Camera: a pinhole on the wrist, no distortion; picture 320 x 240 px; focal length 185.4 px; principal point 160.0 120.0 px. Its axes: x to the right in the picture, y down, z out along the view. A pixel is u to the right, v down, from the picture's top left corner.
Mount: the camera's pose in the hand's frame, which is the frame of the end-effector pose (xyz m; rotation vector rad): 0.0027 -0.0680 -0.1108 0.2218 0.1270 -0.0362
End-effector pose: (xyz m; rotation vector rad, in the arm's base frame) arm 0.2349 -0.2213 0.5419 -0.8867 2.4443 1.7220
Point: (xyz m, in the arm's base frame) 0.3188 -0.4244 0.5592
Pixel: behind the camera
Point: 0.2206 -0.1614 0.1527
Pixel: 197.2 38.8
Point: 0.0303 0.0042 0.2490
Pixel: 199.4 148.4
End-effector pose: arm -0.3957 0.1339 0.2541 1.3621 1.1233 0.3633
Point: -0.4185 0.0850 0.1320
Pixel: 138.8 84.7
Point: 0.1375 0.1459 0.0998
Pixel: 243.4 212.1
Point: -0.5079 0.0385 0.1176
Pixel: outside the picture
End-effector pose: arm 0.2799 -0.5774 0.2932 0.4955 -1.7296 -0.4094
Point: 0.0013 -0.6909 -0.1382
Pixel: 42.1 70.2
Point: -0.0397 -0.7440 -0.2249
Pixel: 43.3 51.9
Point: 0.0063 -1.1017 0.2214
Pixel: 243.2 16.6
